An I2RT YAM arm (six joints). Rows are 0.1 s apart.
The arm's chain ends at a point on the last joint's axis. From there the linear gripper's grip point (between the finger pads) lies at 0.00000 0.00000 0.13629 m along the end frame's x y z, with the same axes.
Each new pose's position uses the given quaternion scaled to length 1; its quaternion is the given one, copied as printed.
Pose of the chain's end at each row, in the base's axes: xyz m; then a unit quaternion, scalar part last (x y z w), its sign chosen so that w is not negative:
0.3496, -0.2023, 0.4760, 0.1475, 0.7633, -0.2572, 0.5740
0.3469, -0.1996, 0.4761, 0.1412, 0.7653, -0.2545, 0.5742
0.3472, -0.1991, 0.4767, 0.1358, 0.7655, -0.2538, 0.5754
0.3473, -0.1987, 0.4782, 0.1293, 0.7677, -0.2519, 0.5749
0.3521, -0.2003, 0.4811, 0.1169, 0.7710, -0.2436, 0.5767
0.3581, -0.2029, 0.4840, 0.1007, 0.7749, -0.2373, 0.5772
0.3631, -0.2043, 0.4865, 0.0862, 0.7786, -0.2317, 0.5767
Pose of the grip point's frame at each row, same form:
0.4587, -0.2789, 0.4475, 0.1475, 0.7633, -0.2572, 0.5740
0.4569, -0.2748, 0.4473, 0.1412, 0.7653, -0.2545, 0.5742
0.4579, -0.2734, 0.4482, 0.1358, 0.7655, -0.2538, 0.5754
0.4587, -0.2717, 0.4493, 0.1293, 0.7677, -0.2519, 0.5749
0.4655, -0.2699, 0.4516, 0.1169, 0.7710, -0.2436, 0.5767
0.4735, -0.2689, 0.4539, 0.1007, 0.7749, -0.2373, 0.5772
0.4801, -0.2670, 0.4555, 0.0862, 0.7786, -0.2317, 0.5767

